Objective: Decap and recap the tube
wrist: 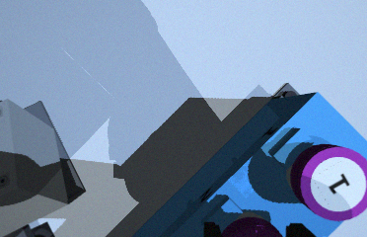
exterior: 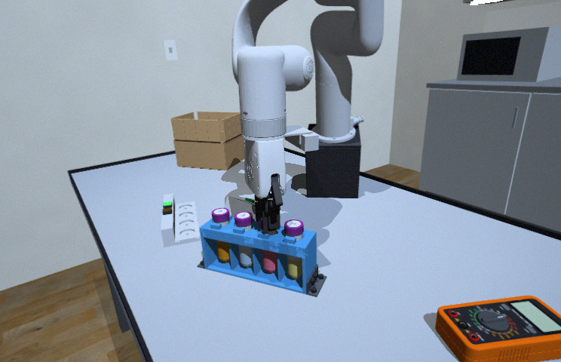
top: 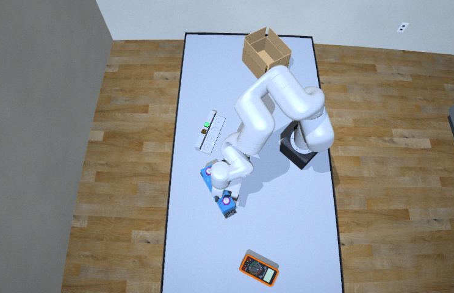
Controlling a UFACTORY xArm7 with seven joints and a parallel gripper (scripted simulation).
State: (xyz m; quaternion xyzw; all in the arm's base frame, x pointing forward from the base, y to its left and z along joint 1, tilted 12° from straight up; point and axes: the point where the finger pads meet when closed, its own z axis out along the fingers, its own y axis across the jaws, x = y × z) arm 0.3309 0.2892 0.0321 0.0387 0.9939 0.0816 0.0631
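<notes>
Now: the purple cap marked 2 10 mm below my hand. Also, from my hand: cap 3: 40 mm to the right, 30 mm ahead, 20 mm below; then cap marked 1: 40 mm to the left, 30 mm behind, 20 mm below; then cap 4: 80 mm to the right, 70 mm ahead, 20 mm below.
</notes>
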